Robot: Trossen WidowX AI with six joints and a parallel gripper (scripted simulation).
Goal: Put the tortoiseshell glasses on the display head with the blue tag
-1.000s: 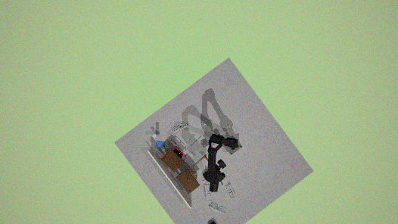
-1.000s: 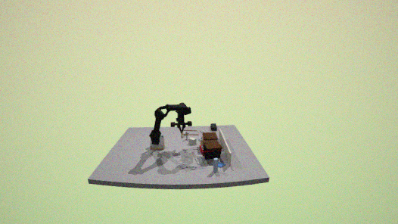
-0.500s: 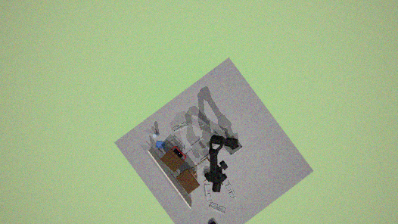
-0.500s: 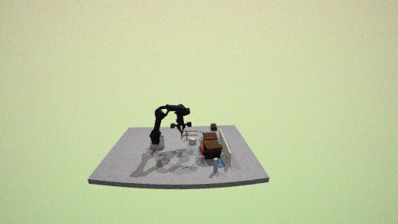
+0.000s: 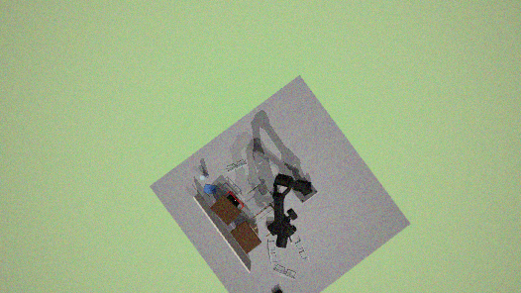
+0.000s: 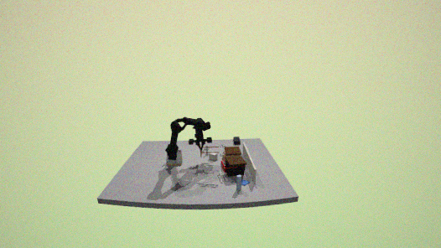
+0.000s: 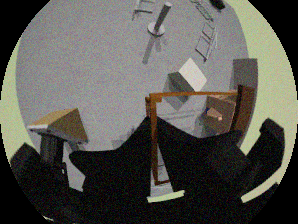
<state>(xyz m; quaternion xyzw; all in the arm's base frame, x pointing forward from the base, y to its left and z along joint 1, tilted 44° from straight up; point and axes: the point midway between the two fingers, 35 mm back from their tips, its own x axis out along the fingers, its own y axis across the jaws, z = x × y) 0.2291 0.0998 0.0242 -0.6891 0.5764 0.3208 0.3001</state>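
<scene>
Now: gripper tip 90 mm short of the white block, 60 mm to the right of it and 70 mm above it. Round my gripper tip: blue tag: 320 mm ahead, 390 mm to the right, 100 mm below; then white panel: 380 mm ahead, 110 mm to the right, 50 mm below; then display head: 230 mm ahead, 20 mm to the right, 40 mm below.
</scene>
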